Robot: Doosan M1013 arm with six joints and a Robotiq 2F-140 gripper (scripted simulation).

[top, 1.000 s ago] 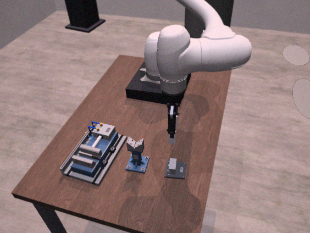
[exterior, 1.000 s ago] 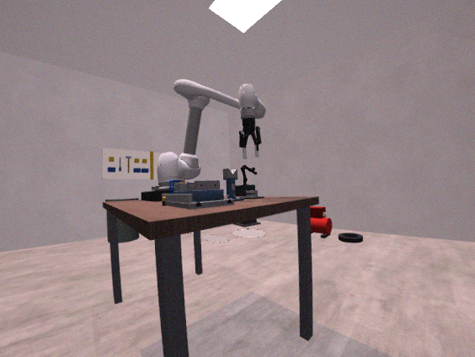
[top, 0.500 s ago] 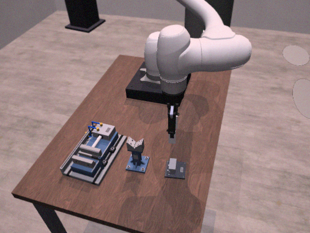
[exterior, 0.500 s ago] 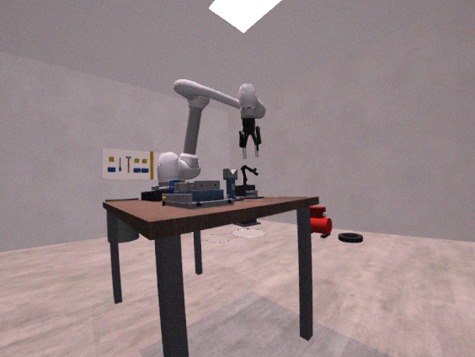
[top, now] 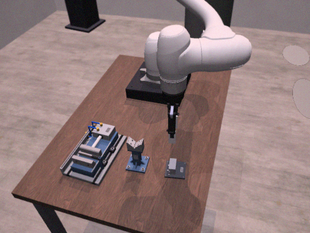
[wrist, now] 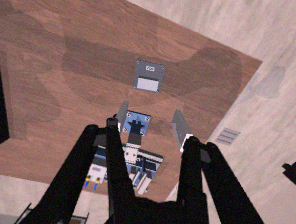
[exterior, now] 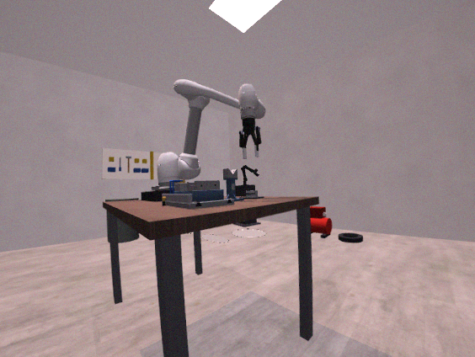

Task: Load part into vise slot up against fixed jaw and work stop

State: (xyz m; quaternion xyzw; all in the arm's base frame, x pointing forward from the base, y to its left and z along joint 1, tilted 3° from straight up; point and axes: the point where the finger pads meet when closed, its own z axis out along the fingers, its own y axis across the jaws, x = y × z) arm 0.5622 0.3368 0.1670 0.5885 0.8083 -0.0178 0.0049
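Now: the part 1 cm to the right of my hand and 23 cm below it. The rest, counted from my hand: air cylinder 2 cm behind, 37 cm to the right, 18 cm below; then work stop 14 cm ahead, 31 cm to the right, 17 cm below; then moving jaw 11 cm ahead, 36 cm to the right, 18 cm below.
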